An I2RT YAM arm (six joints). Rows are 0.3 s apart.
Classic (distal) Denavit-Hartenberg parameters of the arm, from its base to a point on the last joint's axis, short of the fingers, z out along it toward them. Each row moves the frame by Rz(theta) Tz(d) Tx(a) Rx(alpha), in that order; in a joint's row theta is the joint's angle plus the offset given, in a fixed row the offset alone. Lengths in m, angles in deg.
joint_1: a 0.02, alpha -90, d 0.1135, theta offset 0
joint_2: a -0.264, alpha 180, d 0, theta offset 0
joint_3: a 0.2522, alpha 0, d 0, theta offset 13.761
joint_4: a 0.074, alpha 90, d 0, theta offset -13.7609
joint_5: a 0, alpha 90, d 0, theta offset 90
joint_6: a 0, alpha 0, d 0.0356, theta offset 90
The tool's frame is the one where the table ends.
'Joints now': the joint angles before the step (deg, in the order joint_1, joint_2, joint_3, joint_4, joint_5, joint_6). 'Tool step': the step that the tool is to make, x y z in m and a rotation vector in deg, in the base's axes. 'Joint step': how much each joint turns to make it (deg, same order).
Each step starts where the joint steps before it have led.
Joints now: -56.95 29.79 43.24 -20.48 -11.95 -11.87
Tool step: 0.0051 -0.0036 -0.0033 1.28 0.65 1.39
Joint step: 0.89 1.40 -0.18 0.17 -0.52 0.10
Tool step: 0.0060 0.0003 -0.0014 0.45 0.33 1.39
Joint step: 2.52 0.79 -0.09 0.35 1.12 0.16
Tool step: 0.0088 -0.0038 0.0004 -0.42 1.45 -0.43
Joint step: 2.81 2.21 0.53 0.98 3.42 -0.87
